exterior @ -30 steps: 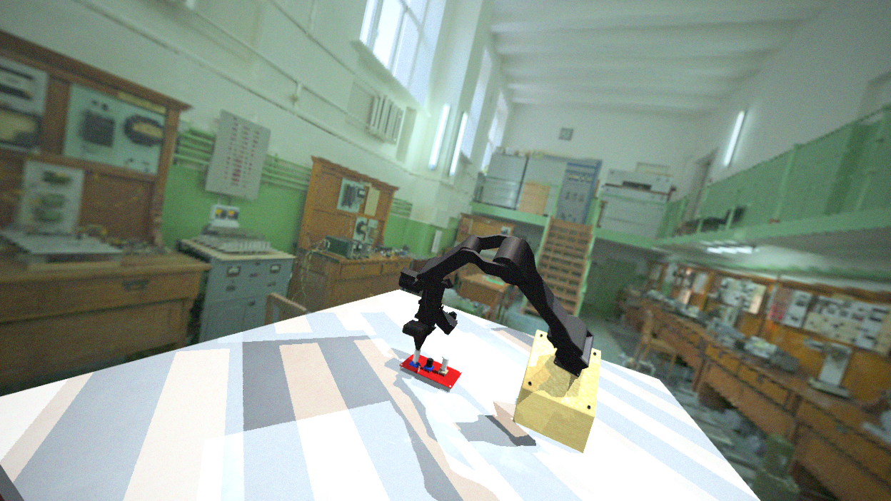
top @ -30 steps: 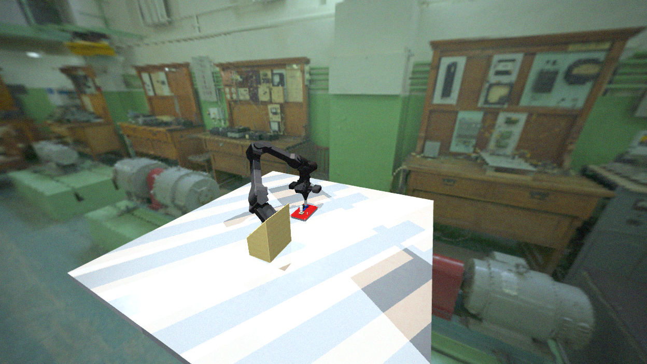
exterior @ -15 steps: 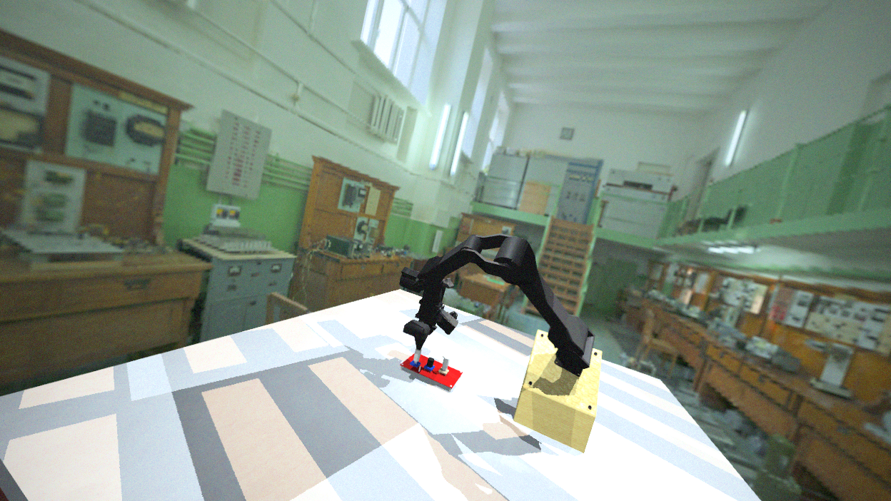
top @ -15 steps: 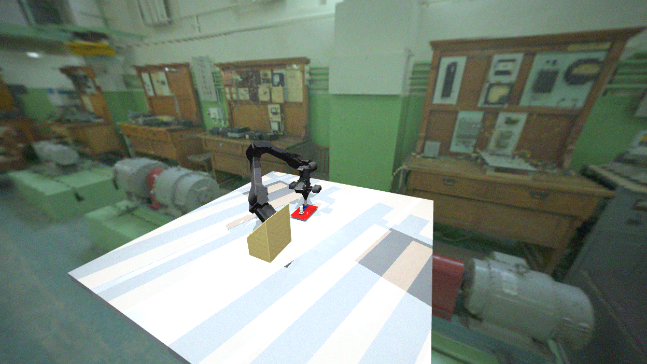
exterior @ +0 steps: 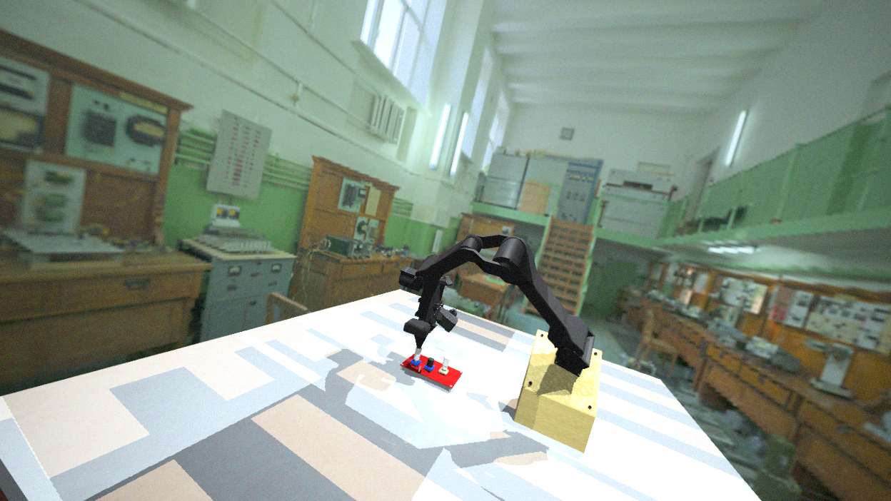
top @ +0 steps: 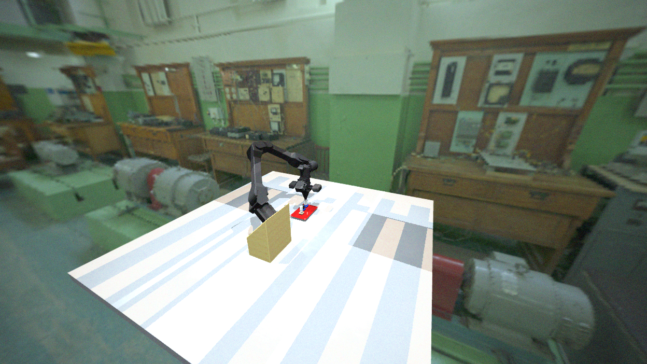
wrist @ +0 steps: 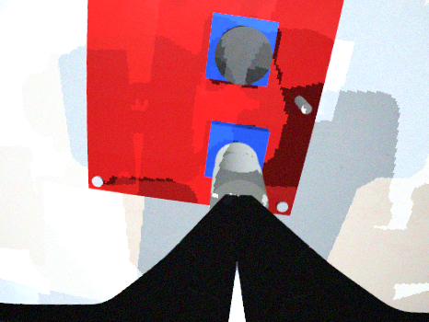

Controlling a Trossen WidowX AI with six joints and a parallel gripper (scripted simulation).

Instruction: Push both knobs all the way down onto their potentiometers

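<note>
Now: the beige component 80 mm behind my gripper tip, 30 mm to the right of it and 30 mm below it.
</note>
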